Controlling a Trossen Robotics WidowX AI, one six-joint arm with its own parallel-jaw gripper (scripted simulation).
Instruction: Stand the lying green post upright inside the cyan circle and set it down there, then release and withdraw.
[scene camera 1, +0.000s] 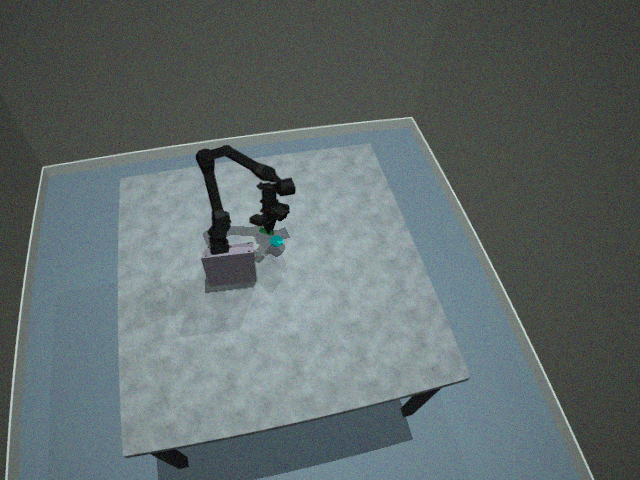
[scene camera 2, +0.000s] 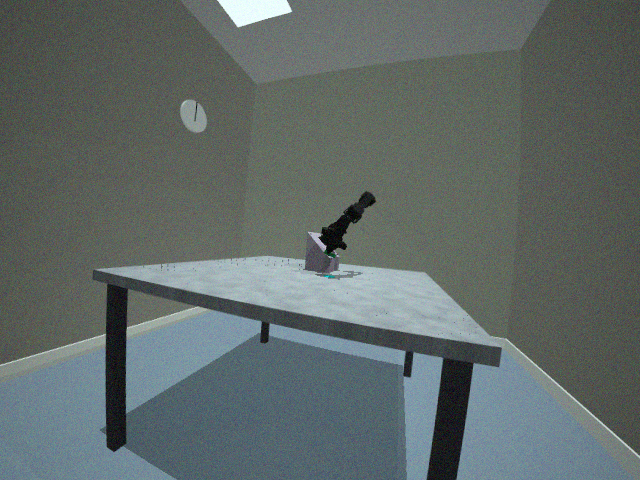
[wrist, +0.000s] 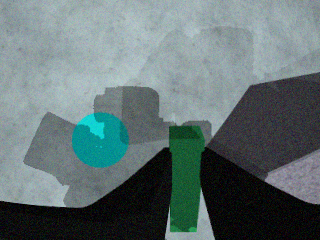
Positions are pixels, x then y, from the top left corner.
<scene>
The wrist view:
my gripper: 185, 155
green post: 186, 142, held by my gripper
cyan circle: 100, 139
</scene>
